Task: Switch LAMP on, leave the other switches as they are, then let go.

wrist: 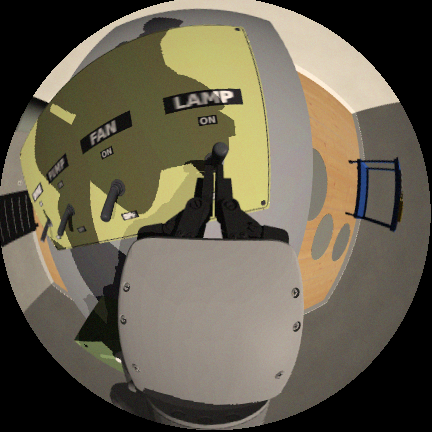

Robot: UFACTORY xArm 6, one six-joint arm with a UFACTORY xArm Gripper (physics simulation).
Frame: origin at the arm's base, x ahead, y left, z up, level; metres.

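Seen in the pictures: gripper, between the fingertips: (214, 175).
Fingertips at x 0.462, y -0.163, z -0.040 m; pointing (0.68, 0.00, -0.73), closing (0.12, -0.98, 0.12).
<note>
A point is followed by its place in that frame.
The LAMP switch lever (219, 151) {x 0.478, y -0.161, z -0.005 m} is in the upper middle of the wrist view, below the LAMP label (203, 101) {x 0.540, y -0.140, z -0.032 m} and its ON mark (207, 120) {x 0.520, y -0.148, z -0.040 m}. Its round dark tip points out towards the camera and a little up. My gripper (214, 175) {x 0.462, y -0.163, z -0.040 m} is shut with nothing between its fingers. The fingertips are right at the lower side of the LAMP lever and seem to touch it; they hide its base and its OFF mark. The FAN lever (112, 201) {x 0.427, y -0.059, z -0.031 m} slants down towards its OFF mark (130, 215) {x 0.404, y -0.063, z -0.067 m}. The PUMP lever (65, 221) {x 0.387, y 0.055, z -0.034 m} and a fourth lever (46, 230) {x 0.349, y 0.168, z -0.037 m} also point down.
The yellow panel (250, 150) {x 0.500, y -0.201, z -0.052 m} sits on a grey housing (287, 130). A wooden table (336, 135) with grey discs shows at the right, with a blue frame (363, 189) beyond it. A black slatted object (16, 216) is at the left, a green object (102, 350) {x 0.056, y 0.073, z 0.033 m} at the lower left.
</note>
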